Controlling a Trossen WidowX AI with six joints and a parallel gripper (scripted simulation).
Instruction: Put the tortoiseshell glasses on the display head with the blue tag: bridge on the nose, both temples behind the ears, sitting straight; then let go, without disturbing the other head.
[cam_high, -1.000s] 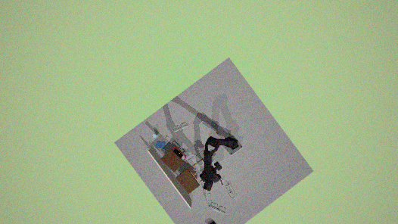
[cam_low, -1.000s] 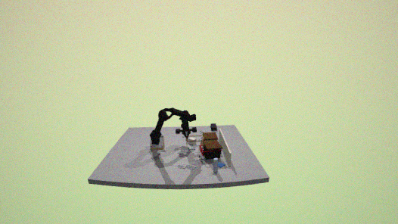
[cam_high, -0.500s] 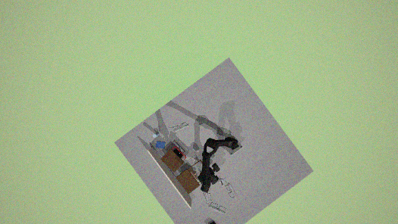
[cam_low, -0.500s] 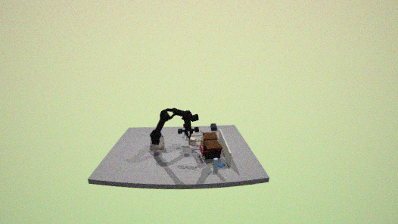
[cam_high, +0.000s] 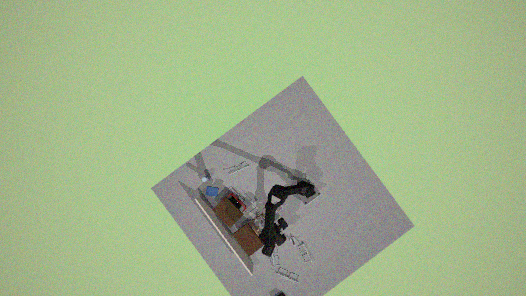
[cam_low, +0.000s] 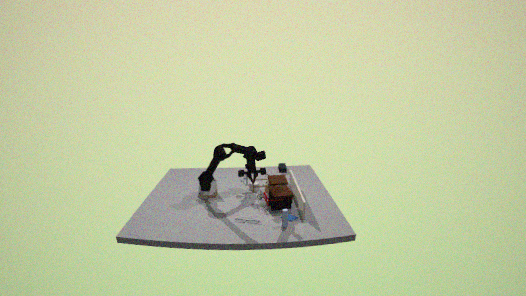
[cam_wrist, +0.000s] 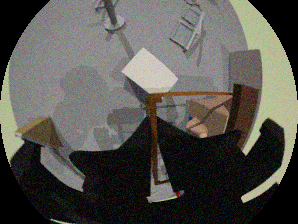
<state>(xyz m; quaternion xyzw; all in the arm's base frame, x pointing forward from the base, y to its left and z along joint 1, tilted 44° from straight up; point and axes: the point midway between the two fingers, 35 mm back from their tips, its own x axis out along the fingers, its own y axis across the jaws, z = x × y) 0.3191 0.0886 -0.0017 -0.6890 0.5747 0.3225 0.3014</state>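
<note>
Now: gripper tip 50 mm to the right of the white block and 40 mm above it. Also, from my gripper tip: blue tag (400 mm to the right, 230 mm ahead, 60 mm below); white panel (290 mm ahead, 120 mm to the right, 10 mm below); display head (140 mm ahead, 30 mm to the right, 10 mm below).
</note>
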